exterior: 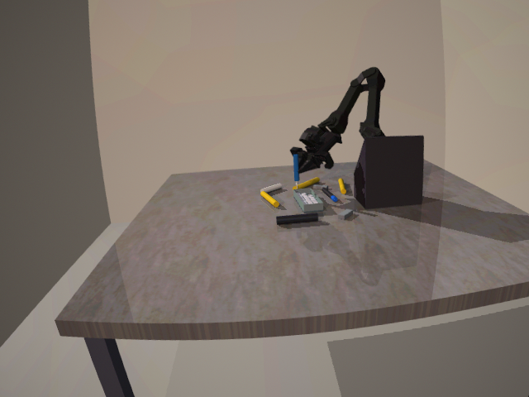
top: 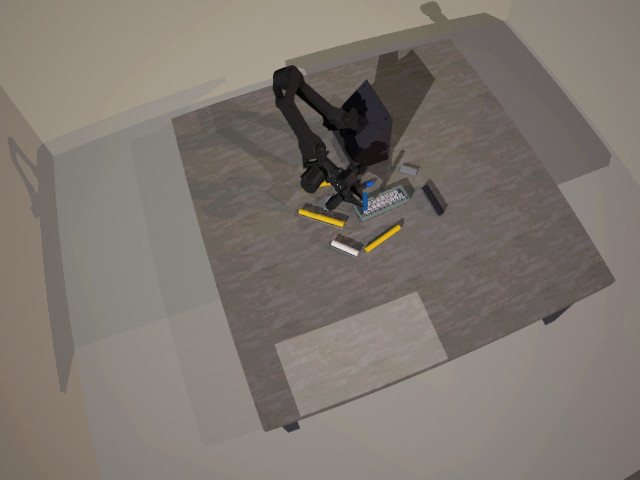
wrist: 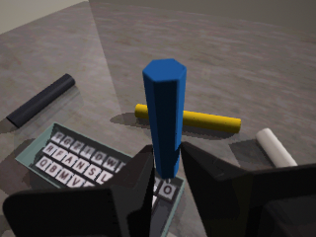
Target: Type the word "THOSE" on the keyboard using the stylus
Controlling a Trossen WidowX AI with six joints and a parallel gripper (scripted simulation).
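My gripper tip is 2 cm above the blue stylus. The rest, counted from my gripper tip: black cylinder (25 cm to the left, 8 cm below, 2 cm ahead); then grey-white cylinder (10 cm to the right, 9 cm ahead, 8 cm below); then grey block (23 cm to the left, 13 cm behind, 9 cm below).
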